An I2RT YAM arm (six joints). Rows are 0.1 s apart.
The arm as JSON. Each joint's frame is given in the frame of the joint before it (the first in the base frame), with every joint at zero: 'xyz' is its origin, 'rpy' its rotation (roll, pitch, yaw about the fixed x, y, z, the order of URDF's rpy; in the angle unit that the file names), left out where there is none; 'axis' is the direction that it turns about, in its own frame. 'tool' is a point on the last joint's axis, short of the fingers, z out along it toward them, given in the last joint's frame.
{
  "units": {
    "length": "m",
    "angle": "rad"
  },
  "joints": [
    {
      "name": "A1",
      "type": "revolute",
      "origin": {
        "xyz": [
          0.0,
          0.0,
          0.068
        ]
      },
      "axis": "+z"
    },
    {
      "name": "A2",
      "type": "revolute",
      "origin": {
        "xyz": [
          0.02,
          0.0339,
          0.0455
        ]
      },
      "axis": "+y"
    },
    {
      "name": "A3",
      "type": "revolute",
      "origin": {
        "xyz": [
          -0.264,
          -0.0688,
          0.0
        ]
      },
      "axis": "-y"
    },
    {
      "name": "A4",
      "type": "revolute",
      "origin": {
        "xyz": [
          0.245,
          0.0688,
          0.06
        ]
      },
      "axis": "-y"
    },
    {
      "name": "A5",
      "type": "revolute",
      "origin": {
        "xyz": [
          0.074,
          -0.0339,
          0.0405
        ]
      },
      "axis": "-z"
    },
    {
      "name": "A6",
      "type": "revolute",
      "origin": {
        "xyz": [
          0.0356,
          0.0,
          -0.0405
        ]
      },
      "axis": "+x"
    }
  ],
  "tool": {
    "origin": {
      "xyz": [
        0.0,
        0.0,
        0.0
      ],
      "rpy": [
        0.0,
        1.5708,
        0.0
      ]
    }
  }
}
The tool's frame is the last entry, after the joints.
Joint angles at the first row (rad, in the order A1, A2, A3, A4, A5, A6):
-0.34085 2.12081 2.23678 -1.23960 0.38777 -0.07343
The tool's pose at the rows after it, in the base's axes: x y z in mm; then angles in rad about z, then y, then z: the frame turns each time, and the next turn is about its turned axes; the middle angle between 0 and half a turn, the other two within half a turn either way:
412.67 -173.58 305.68 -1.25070 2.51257 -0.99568
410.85 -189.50 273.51 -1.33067 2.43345 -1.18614
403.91 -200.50 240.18 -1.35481 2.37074 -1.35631
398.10 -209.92 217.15 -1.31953 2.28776 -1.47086
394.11 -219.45 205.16 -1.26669 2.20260 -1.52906
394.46 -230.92 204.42 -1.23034 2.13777 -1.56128
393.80 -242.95 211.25 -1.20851 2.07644 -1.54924
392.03 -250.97 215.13 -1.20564 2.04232 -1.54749
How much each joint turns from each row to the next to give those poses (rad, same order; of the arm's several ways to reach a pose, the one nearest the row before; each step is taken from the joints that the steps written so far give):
-0.02098 0.00610 -0.09347 0.08240 0.08660 -0.13886
-0.02899 -0.02327 -0.17777 0.19227 0.07857 -0.16900
-0.02556 -0.03015 -0.19152 0.21477 0.04388 -0.20026
-0.02289 -0.02592 -0.15715 0.24109 0.02327 -0.21745
-0.02290 -0.01564 -0.10642 0.21819 0.00038 -0.17968
-0.02288 0.00459 -0.02593 0.12895 -0.01145 -0.12245
-0.02440 -0.00039 -0.00114 0.08849 -0.01105 -0.06141
-0.01719 0.00000 -0.00002 0.04619 -0.00421 -0.03358

